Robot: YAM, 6 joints.
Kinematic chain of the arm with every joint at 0, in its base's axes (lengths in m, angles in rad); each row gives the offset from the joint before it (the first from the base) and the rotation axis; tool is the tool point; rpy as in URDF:
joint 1: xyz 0 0 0.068 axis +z
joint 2: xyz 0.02 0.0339 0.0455 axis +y
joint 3: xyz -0.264 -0.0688 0 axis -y
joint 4: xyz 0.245 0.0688 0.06 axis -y
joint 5: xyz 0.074 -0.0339 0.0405 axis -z
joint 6: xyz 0.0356 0 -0.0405 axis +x
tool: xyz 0 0 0 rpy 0 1.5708 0
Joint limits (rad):
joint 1: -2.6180..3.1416
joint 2: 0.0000..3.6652
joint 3: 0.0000..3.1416
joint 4: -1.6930..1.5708
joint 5: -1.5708..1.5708
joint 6: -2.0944..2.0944
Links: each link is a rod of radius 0.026 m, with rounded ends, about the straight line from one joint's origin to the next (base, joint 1, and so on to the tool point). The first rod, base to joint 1, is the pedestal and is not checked.
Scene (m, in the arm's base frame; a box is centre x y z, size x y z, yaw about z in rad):
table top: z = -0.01
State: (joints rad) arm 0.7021 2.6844 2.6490 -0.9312 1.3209 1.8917
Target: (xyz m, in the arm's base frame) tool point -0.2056 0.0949 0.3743
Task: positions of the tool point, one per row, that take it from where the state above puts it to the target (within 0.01 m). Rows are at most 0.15 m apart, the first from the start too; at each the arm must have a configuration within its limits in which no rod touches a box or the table.
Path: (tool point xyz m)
1: 0.3249 0.4133 0.2489
2: 0.1933 0.4544 0.2813
3: 0.0635 0.4525 0.3096
4: -0.0506 0.4127 0.3333
5: -0.1383 0.3445 0.3520
6: -0.1932 0.2602 0.3651
7: -0.2144 0.1731 0.3726
8: -0.2056 0.0949 0.3743

